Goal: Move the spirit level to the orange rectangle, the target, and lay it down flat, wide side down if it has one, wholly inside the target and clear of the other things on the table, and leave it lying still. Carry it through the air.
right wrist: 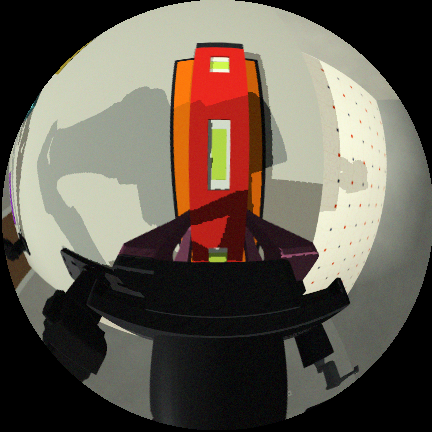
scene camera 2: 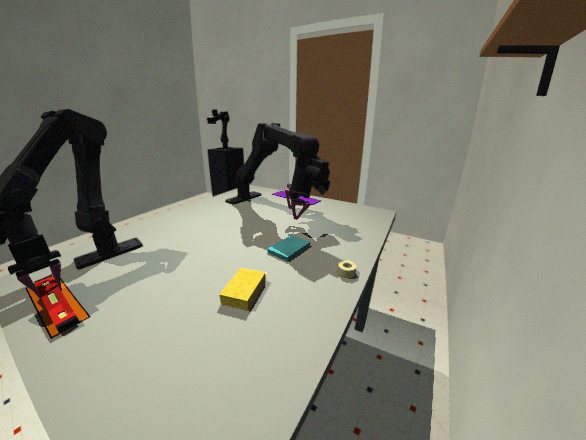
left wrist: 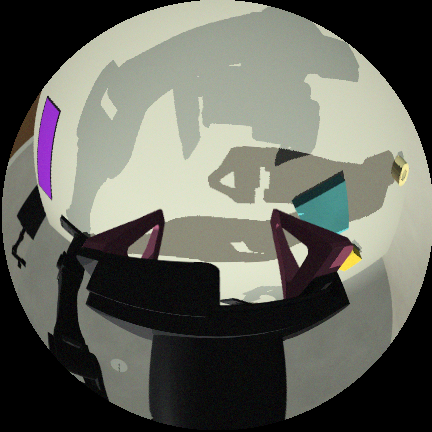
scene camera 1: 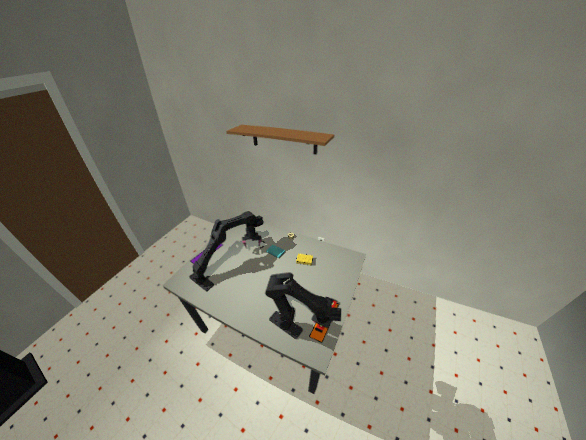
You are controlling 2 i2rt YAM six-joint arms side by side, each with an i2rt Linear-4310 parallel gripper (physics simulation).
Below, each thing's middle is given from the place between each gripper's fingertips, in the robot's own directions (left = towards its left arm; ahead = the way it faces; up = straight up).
My left gripper is now 8 cm short of the teal block point(left wrist: 325, 205), 15 cm to the left of it and 5 cm above it. From my left hand the other things lie so: red spirit level point(scene camera 2: 61, 313) 25 cm behind, 69 cm to the right, 4 cm below; then orange rectangle point(right wrist: 182, 71) 27 cm behind, 69 cm to the right, 6 cm below.
The orange rectangle is 2 cm ahead of my right hand and 1 cm below it. Round my right hand: red spirit level 5 cm ahead, 1 cm above; then teal block 37 cm ahead, 54 cm to the left.
